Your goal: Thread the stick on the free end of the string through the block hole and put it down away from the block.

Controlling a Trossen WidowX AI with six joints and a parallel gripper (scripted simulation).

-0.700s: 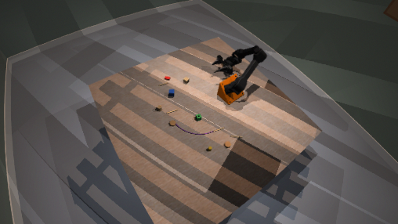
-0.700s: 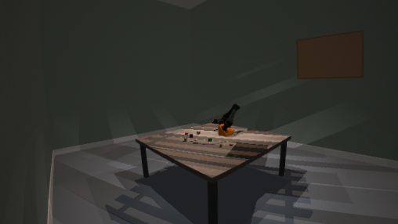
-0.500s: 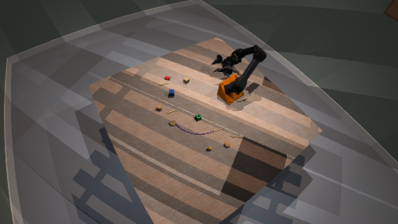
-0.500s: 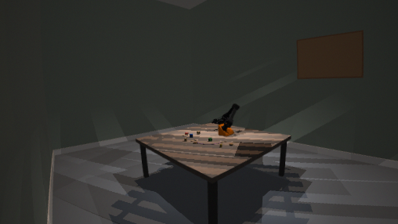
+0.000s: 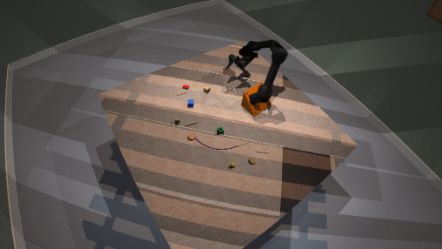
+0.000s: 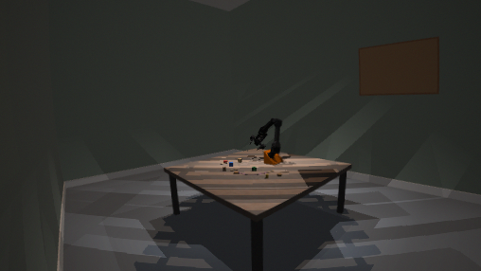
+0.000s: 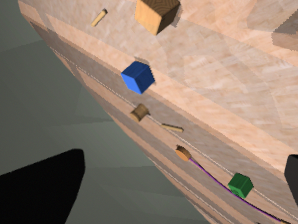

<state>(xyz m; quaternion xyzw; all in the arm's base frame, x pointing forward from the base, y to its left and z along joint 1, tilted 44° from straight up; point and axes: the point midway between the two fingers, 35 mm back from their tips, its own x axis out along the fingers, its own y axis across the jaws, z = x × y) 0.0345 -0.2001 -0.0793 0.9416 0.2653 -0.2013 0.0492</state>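
The green wooden block is 230 mm ahead of my gripper tip, 270 mm to the left of it and 130 mm below it. Also, from my gripper tip: tan cube (130 mm ahead, 60 mm to the right, 130 mm below); then blue cube (290 mm ahead, 120 mm below); then red piece (240 mm ahead, 160 mm to the right, 140 mm below).
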